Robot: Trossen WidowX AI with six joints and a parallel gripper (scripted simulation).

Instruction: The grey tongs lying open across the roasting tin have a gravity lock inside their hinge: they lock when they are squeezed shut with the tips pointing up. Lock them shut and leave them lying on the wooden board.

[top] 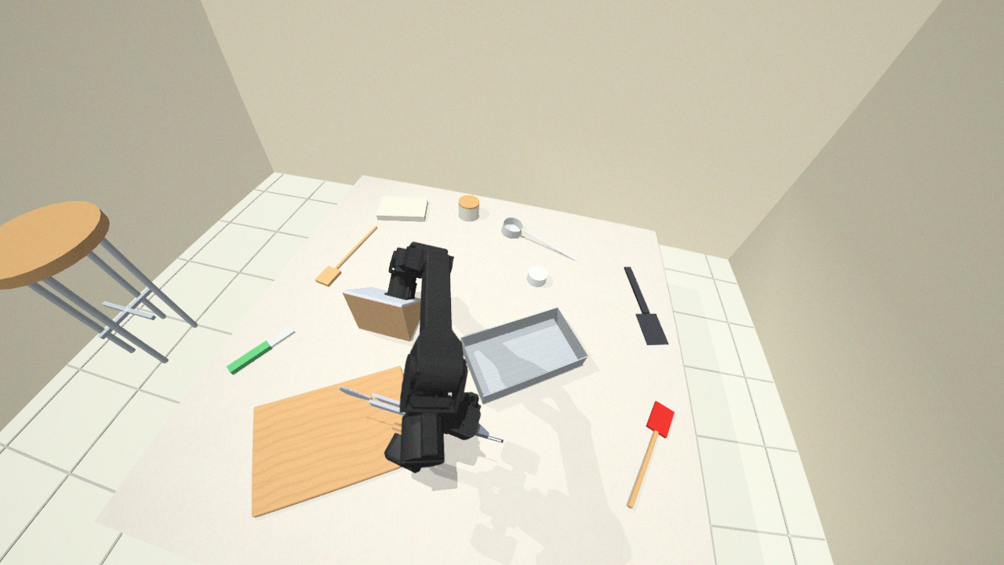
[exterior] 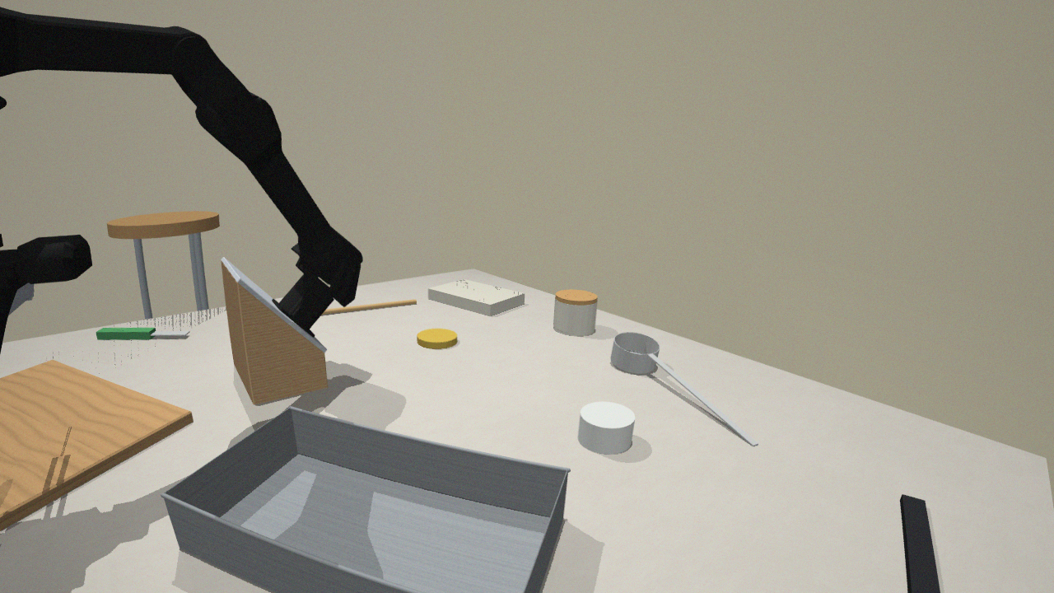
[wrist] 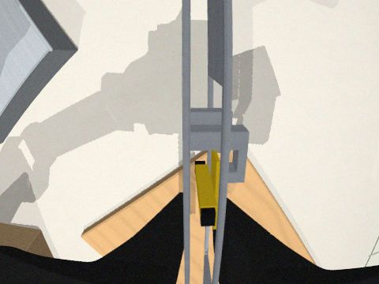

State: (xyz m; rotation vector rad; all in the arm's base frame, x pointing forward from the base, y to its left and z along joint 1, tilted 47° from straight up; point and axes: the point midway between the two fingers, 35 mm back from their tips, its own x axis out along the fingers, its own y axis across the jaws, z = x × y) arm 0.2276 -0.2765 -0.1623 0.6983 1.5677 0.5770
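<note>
My gripper tip is now 3 cm short of the yellow lock piece and 4 cm below it. From my gripper tip the other things lie so: grey roasting tin: 14 cm ahead, 28 cm to the left, 13 cm below; red spatula: 52 cm ahead, 14 cm to the left, 16 cm below; wooden board: 23 cm behind, 5 cm to the right, 16 cm below.
</note>
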